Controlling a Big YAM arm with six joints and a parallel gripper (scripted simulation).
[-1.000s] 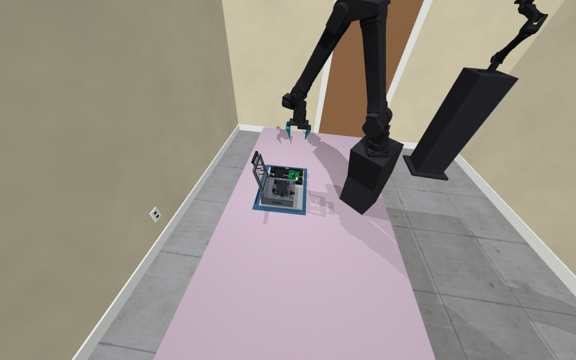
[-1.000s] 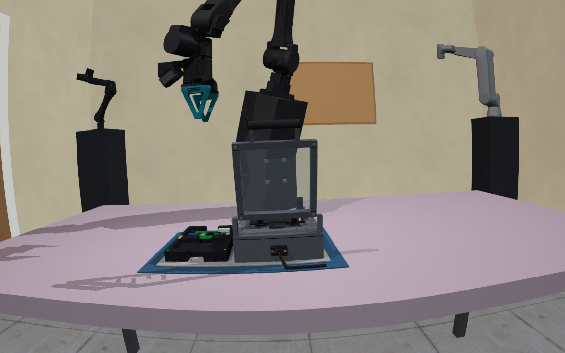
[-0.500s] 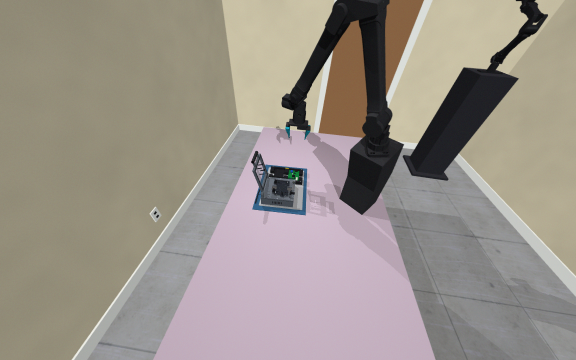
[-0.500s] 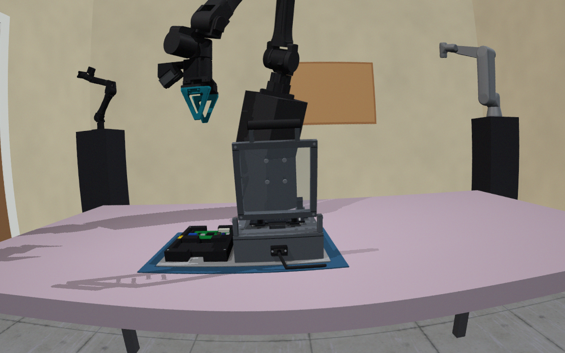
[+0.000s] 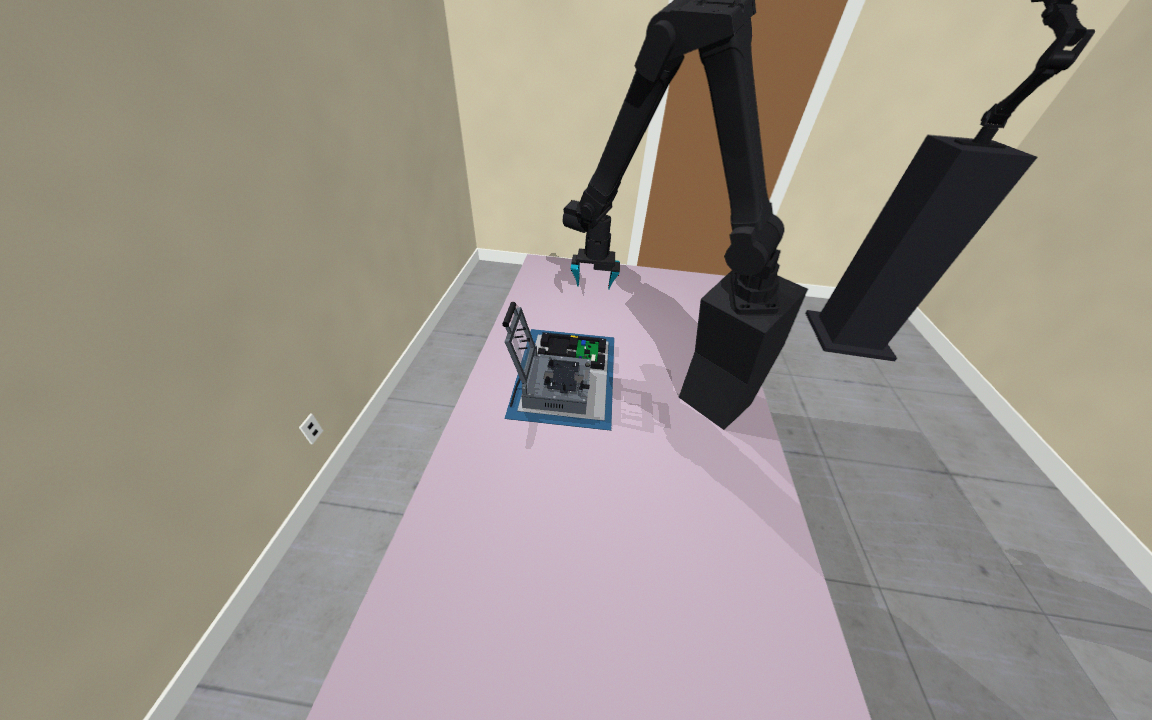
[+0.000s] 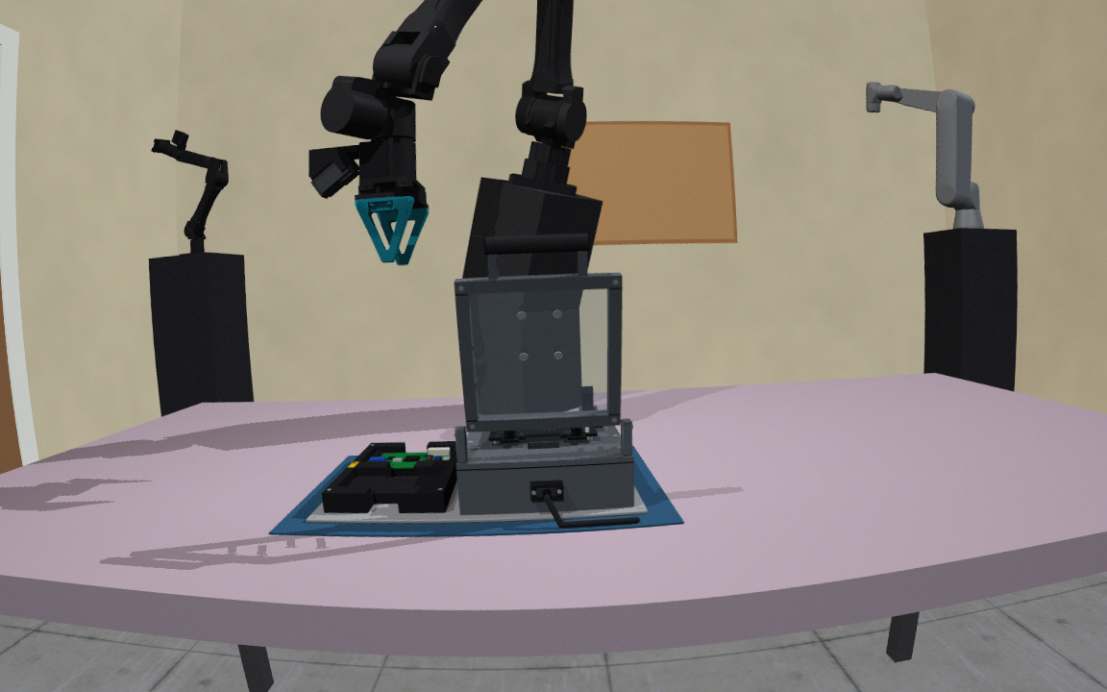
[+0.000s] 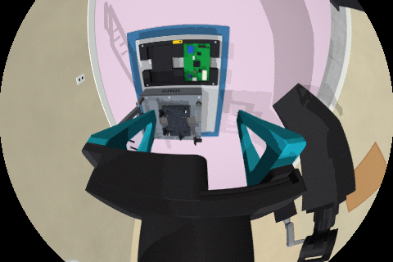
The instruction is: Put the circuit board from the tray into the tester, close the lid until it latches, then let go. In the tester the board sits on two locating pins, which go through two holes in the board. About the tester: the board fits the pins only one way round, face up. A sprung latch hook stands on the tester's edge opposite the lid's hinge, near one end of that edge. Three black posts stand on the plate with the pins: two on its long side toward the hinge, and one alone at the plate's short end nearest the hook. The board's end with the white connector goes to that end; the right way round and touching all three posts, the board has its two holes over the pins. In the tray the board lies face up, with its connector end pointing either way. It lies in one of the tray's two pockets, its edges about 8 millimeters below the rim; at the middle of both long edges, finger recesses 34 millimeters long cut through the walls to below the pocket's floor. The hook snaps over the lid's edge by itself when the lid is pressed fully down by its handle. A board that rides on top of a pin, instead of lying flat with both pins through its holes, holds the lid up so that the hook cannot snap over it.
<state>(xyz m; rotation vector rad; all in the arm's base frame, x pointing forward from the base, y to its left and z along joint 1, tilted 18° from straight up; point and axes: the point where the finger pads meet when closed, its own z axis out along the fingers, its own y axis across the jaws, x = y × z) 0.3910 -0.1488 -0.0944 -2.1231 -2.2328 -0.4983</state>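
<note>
The green circuit board is 25 cm below my hand. From my hand the other things lie so: pin plate (20 cm below, 18 cm to the left, 5 cm ahead); lid (18 cm to the left, 17 cm ahead, 9 cm below).
</note>
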